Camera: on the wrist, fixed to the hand. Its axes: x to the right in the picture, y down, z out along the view.
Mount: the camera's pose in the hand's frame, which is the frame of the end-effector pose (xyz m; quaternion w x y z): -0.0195 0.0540 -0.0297 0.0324 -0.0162 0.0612 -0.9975
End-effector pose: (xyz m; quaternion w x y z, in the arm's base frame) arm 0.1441 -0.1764 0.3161 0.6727 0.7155 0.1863 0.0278
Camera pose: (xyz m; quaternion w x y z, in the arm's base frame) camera 0.1297 -0.1554 0.3755 0.0497 -0.1753 0.7605 -0.6233
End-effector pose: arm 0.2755 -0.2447 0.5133 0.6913 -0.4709 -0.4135 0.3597
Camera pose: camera 0.2889 -0.2564 0.4512 0.3989 0.3640 -0.4466 -0.7134
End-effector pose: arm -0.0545 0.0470 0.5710 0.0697 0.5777 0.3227 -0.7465
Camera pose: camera 0.0018 0.0162 0.5633 0.7527 0.2586 -0.6031 0.0531
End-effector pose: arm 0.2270 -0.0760 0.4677 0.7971 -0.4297 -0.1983 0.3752
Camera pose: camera 0.2104 -0.0881 0.4064 0.4052 0.1480 -0.3923 -0.8124
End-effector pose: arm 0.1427 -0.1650 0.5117 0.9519 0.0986 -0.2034 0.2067
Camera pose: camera 0.1134 -0.1155 0.4823 0.2511 0.1780 0.1467 -0.9401
